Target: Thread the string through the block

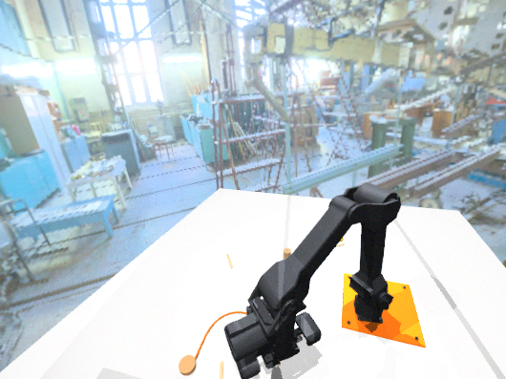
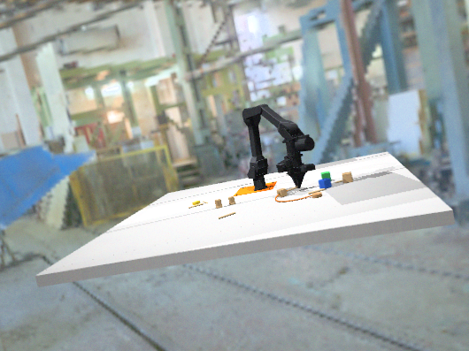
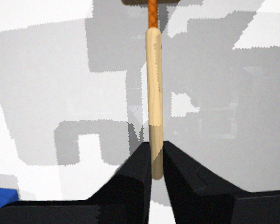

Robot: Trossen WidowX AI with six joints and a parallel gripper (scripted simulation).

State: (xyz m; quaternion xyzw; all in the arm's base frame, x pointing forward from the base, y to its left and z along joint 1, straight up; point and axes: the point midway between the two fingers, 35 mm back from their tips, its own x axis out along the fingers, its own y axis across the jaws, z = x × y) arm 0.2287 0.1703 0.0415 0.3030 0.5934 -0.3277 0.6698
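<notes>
My gripper tip is now 60 mm short of the blue cube, 110 mm to the right of it and 10 mm below it. Round my gripper tip: green cube 80 mm behind, 130 mm to the left, 10 mm above; round wooden button 200 mm ahead, 50 mm to the left; thin wooden stick 20 mm ahead, 30 mm to the right, 10 mm above.
</notes>
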